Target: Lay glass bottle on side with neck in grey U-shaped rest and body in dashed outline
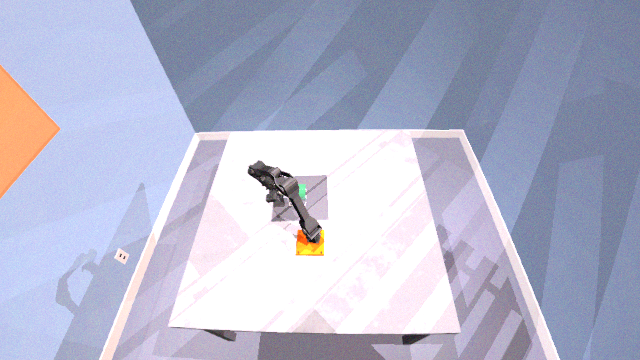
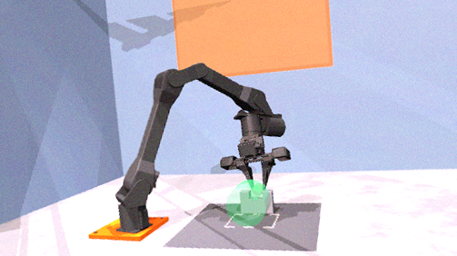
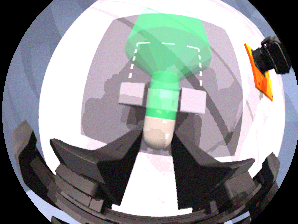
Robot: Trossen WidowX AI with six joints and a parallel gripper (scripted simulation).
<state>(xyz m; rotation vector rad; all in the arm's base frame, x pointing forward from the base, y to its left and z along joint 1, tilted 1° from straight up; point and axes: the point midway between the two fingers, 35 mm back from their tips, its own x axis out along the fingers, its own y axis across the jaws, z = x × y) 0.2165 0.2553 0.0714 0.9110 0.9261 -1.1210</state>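
My gripper tip is 1 cm short of the green glass bottle and 5 cm to the left of it. Round my gripper tip: grey mat: 2 cm ahead, 11 cm to the right, 5 cm below.
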